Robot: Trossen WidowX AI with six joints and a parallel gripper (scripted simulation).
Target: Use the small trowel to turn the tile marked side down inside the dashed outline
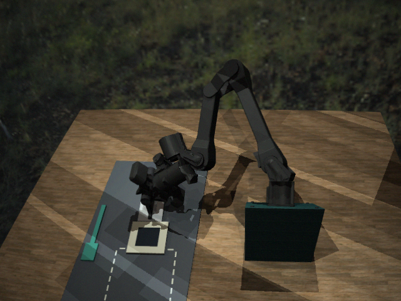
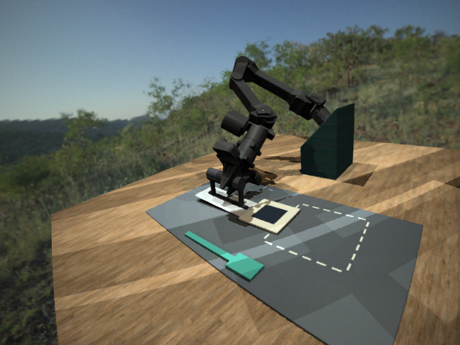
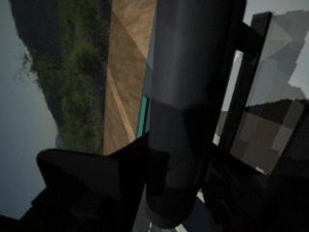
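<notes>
Right now my gripper tip is 50 mm past the tile, 110 mm to the right of it and 50 mm above it. Also, from my gripper tip: green trowel 120 mm ahead, 140 mm to the left, 50 mm below; dark mat 20 mm behind, 110 mm to the left, 80 mm below; pale grey flat trowel 30 mm behind, 10 mm below.
</notes>
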